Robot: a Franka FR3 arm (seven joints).
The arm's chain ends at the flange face. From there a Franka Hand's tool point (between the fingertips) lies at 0.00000 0.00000 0.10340 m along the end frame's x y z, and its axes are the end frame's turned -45 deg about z.
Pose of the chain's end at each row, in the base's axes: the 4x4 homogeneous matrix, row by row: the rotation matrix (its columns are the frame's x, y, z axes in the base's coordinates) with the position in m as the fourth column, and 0 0 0 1 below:
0.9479, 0.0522, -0.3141, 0.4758; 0.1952, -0.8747, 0.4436, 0.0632; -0.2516, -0.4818, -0.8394, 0.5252; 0, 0, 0, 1
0.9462, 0.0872, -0.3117, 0.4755; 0.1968, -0.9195, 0.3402, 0.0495; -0.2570, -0.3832, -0.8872, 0.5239; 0, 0, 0, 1
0.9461, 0.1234, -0.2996, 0.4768; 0.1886, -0.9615, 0.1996, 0.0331; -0.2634, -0.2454, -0.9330, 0.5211; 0, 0, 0, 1
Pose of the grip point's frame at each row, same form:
0.6334, 0.7072, -0.3141, 0.4433; 0.7565, -0.4805, 0.4436, 0.1091; 0.1628, -0.5186, -0.8394, 0.4384; 0, 0, 0, 1
0.6074, 0.7307, -0.3117, 0.4433; 0.7893, -0.5110, 0.3402, 0.0847; 0.0892, -0.4527, -0.8872, 0.4322; 0, 0, 0, 1
0.5817, 0.7563, -0.2996, 0.4458; 0.8132, -0.5465, 0.1996, 0.0537; -0.0127, -0.3598, -0.9330, 0.4246; 0, 0, 0, 1

